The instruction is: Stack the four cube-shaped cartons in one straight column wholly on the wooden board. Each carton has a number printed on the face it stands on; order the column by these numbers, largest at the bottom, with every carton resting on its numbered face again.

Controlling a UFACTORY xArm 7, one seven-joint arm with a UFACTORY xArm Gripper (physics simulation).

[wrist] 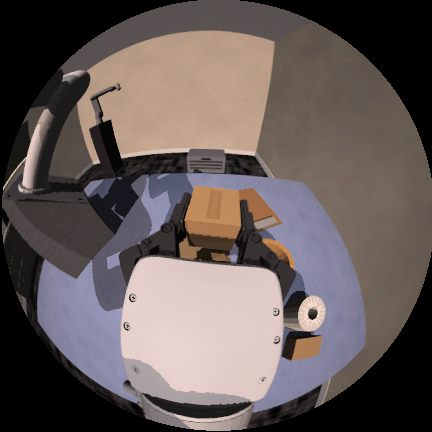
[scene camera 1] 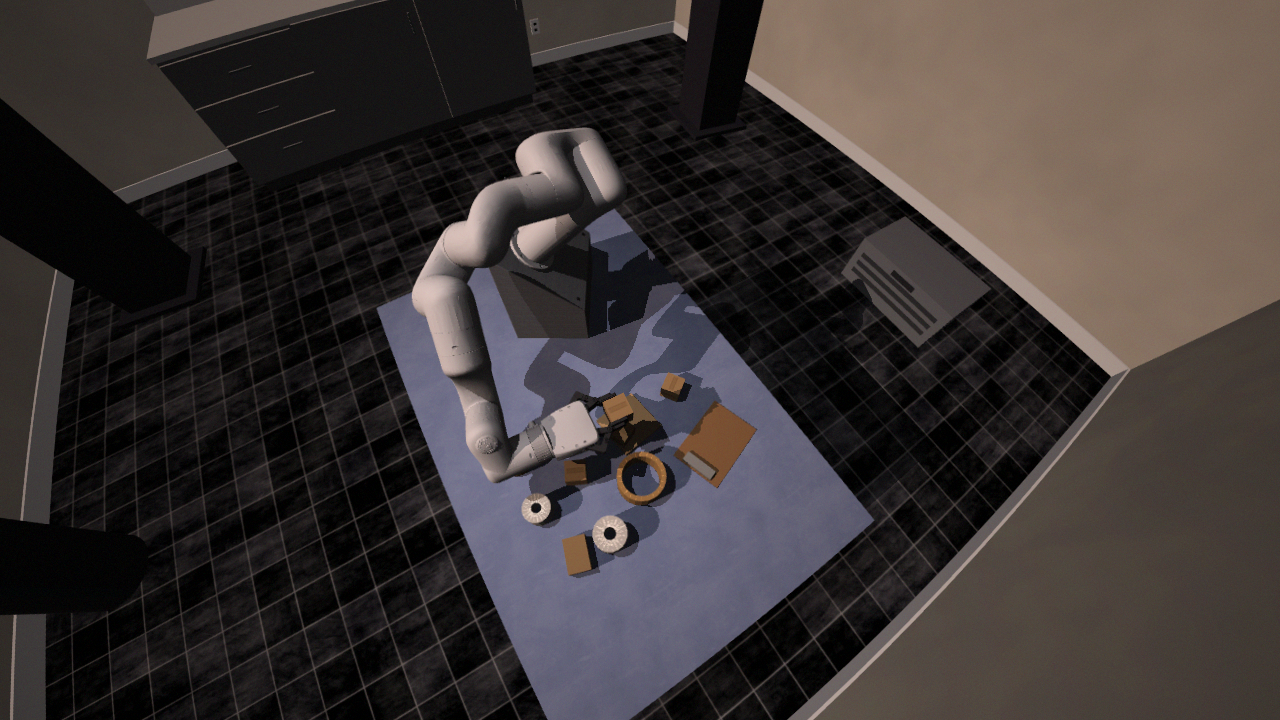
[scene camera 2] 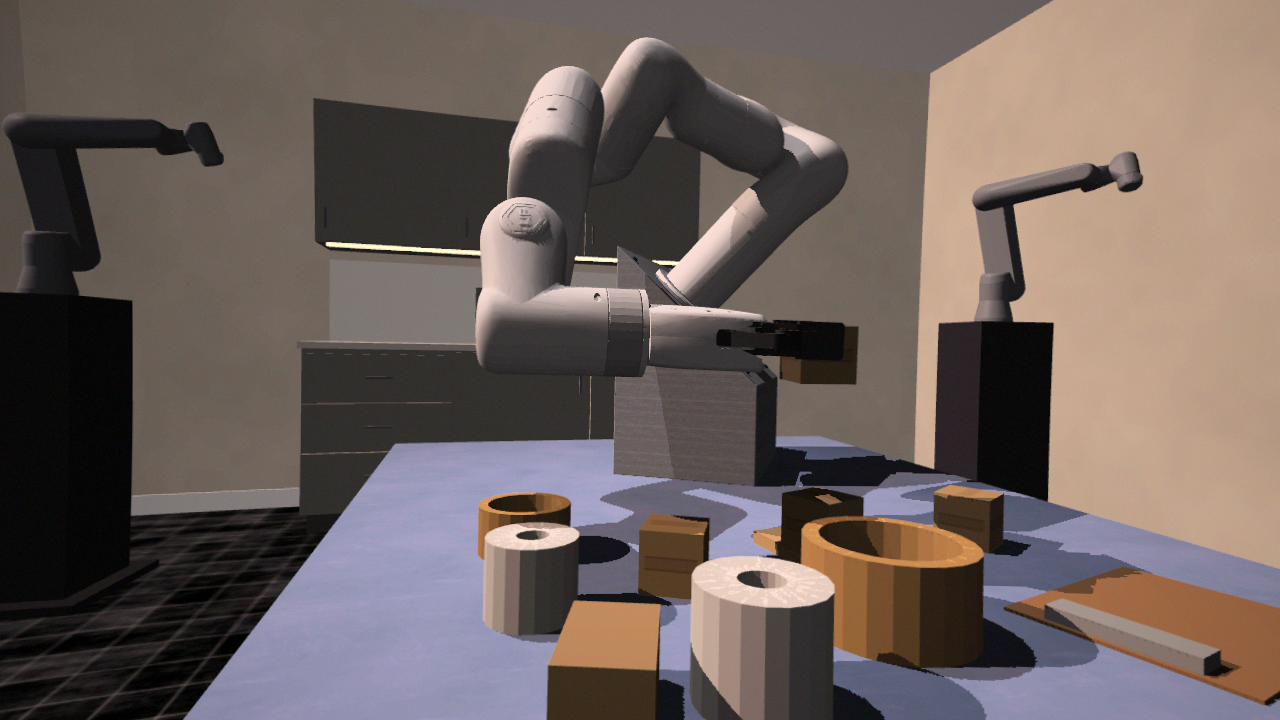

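Pixels of known places: gripper, fingertip midpoint: [wrist: 214, 205] [scene camera 1: 621, 407] [scene camera 2: 827, 339]; arm's base, origin of the base link: [scene camera 1: 531, 248] [scene camera 2: 684, 300].
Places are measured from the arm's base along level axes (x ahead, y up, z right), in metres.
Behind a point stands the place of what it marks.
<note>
My gripper [scene camera 1: 614, 417] @[x 0.459, y -0.061, z -0.045 m] [scene camera 2: 819, 341] @[x 0.459, y -0.061, z -0.045 m] [wrist: 214, 205] @[x 0.459, y -0.061, z -0.045 m] points sideways and is shut on a brown carton [scene camera 1: 617, 406] @[x 0.458, y -0.048, z -0.036 m] [scene camera 2: 819, 369] @[x 0.484, y -0.087, z -0.028 m] [wrist: 214, 227] @[x 0.463, y -0.055, z -0.011 m], held well above the table over the board area. A taped face shows in the wrist view; no number is visible. The wooden board [scene camera 1: 643, 414] @[x 0.431, y -0.250, z -0.119 m] lies below, partly hidden and shadowed. A second carton [scene camera 2: 820, 521] stands on it, in shadow. A third carton [scene camera 1: 673, 385] @[x 0.402, y -0.212, z -0.219 m] [scene camera 2: 968, 519] @[x 0.418, y -0.233, z -0.207 m] stands on the table beyond the board. A fourth carton [scene camera 1: 575, 472] @[x 0.510, y -0.212, z 0.098 m] [scene camera 2: 673, 557] @[x 0.529, y -0.231, z 0.103 m] stands on the table on the other side.
A large wooden ring [scene camera 1: 620, 479] @[x 0.571, y -0.201, z 0.009 m] [scene camera 2: 895, 600] @[x 0.638, y -0.223, z -0.017 m] stands near the board. Two white rolls [scene camera 1: 597, 537] @[x 0.667, y -0.196, z 0.106 m] [scene camera 2: 530, 586] @[x 0.584, y -0.230, z 0.209 m] and a plain box [scene camera 1: 579, 555] @[x 0.683, y -0.219, z 0.158 m] [scene camera 2: 604, 634] @[x 0.682, y -0.219, z 0.166 m] stand nearer scene camera 2. A smaller ring [scene camera 2: 524, 528] is at left. An orange-brown panel [scene camera 1: 726, 434] @[x 0.569, y -0.259, z -0.296 m] [scene camera 2: 1154, 595] @[x 0.536, y -0.260, z -0.282 m] carries a grey bar [scene camera 1: 699, 464] @[x 0.610, y -0.250, z -0.190 m].
</note>
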